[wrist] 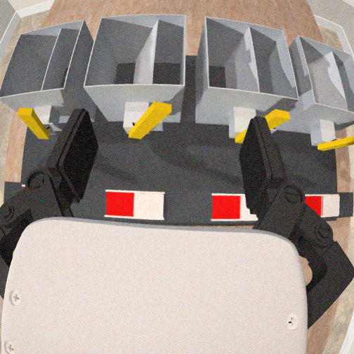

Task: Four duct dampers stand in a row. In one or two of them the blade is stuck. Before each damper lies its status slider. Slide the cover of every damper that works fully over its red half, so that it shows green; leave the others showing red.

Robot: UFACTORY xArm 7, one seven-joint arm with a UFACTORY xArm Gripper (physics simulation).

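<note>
Four grey duct dampers (35,100) (107,100) (215,102) (332,115) stand in a row. The leftmost yellow handle (33,123) slants down to the right; the second (150,120) and third (280,118) slant up to the right; the fourth (336,144) is nearly level. The second slider shows red (120,204) with its white cover (149,205) on the right. The third shows red (226,207), its cover partly behind the right finger. The fourth shows red (314,205) beside white (331,205). The first slider is mostly hidden by the left finger. My gripper (167,129) is open and empty, its fingers spread above the mat.
A dark mat (175,175) lies under the dampers and sliders on a wooden table (135,6). The pale gripper housing covers the lower part of the view. The damper boxes rise beyond the fingers, with their handles sticking out towards the sliders.
</note>
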